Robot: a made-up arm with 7 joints. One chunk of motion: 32 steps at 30 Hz.
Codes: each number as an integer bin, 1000 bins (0 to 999) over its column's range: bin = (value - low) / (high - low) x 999, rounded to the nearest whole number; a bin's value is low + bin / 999 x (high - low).
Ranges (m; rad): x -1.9..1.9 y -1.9..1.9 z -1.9..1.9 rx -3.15..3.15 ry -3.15..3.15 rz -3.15..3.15
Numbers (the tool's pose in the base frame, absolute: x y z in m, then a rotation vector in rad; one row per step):
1: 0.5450 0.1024 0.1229 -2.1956 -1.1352 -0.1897
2: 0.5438 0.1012 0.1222 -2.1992 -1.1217 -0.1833
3: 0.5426 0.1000 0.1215 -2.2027 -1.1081 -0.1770
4: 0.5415 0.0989 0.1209 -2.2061 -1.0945 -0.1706
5: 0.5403 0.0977 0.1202 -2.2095 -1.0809 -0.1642
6: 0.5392 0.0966 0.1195 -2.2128 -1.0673 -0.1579
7: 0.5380 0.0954 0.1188 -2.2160 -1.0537 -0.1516
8: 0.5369 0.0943 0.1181 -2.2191 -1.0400 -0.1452
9: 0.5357 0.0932 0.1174 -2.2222 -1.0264 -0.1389
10: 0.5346 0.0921 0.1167 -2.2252 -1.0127 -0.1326
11: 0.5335 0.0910 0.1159 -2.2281 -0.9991 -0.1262
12: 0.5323 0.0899 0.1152 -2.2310 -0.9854 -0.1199
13: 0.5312 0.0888 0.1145 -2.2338 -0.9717 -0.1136
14: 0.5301 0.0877 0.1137 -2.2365 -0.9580 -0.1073
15: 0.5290 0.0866 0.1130 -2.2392 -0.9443 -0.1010
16: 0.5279 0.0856 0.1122 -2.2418 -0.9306 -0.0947
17: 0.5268 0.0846 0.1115 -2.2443 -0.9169 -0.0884
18: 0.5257 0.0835 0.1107 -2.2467 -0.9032 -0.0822
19: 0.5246 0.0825 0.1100 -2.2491 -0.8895 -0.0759
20: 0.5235 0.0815 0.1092 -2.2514 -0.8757 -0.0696
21: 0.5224 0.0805 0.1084 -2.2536 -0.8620 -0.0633
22: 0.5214 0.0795 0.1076 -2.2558 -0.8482 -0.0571
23: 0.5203 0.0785 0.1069 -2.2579 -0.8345 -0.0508
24: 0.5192 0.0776 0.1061 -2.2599 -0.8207 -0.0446
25: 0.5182 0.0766 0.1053 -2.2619 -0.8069 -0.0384
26: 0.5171 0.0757 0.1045 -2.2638 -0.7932 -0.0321
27: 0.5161 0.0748 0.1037 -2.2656 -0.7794 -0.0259
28: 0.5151 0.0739 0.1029 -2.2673 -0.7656 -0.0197
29: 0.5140 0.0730 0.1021 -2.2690 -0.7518 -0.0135
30: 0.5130 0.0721 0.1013 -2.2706 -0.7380 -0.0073
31: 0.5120 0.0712 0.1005 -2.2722 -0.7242 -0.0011
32: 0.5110 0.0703 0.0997 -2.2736 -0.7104 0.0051
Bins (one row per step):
1: 643 526 532 151 319 469
2: 642 526 532 151 322 470
3: 642 526 531 150 324 471
4: 642 526 531 150 326 472
5: 642 525 531 149 328 473
6: 641 525 531 149 330 474
7: 641 525 531 148 332 475
8: 641 524 531 148 335 476
9: 640 524 530 147 337 477
10: 640 524 530 147 339 478
11: 640 523 530 146 341 479
12: 639 523 530 146 343 480
13: 639 523 530 145 345 481
14: 639 523 529 145 348 482
15: 639 522 529 144 350 483
16: 638 522 529 144 352 484
17: 638 522 529 144 354 485
18: 638 521 529 143 356 486
19: 637 521 528 143 358 487
20: 637 521 528 142 361 488
21: 637 521 528 142 363 489
22: 637 520 528 142 365 490
23: 636 520 528 141 367 491
24: 636 520 527 141 369 492
25: 636 520 527 141 372 493
26: 635 519 527 141 374 494
27: 635 519 527 140 376 495
28: 635 519 527 140 378 496
29: 635 519 526 140 380 497
30: 634 518 526 139 382 498
31: 634 518 526 139 385 499
32: 634 518 526 139 387 500

